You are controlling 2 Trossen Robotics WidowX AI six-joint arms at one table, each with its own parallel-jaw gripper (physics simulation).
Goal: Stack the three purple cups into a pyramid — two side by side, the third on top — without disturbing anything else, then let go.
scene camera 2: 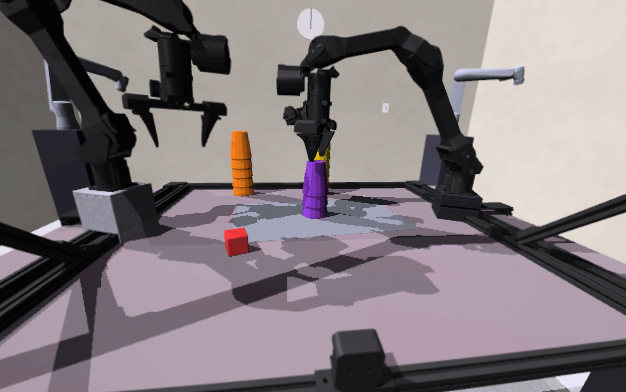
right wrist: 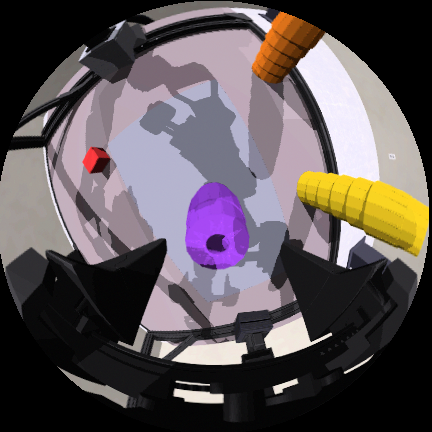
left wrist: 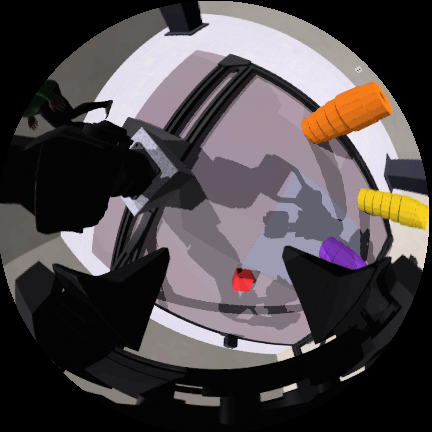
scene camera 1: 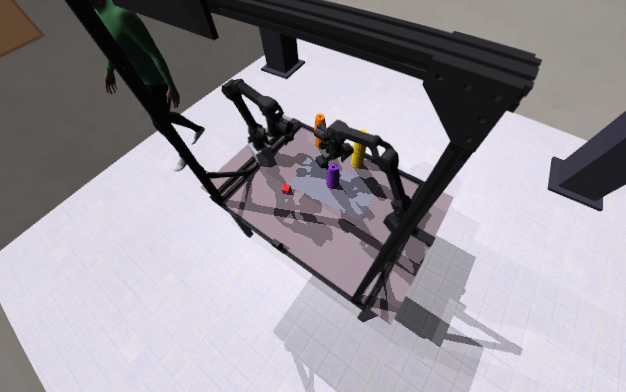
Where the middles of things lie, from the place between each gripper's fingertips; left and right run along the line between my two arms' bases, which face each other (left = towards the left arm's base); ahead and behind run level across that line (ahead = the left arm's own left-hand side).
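The mat (scene camera 2: 263, 221) is what I measure my left hand from: my left hand is 4 cm short of it, 19 cm above it and 32 cm to the left of it.
Counted from my right hand, the mat is 160 mm below, 20 mm behind and 10 mm to the right.
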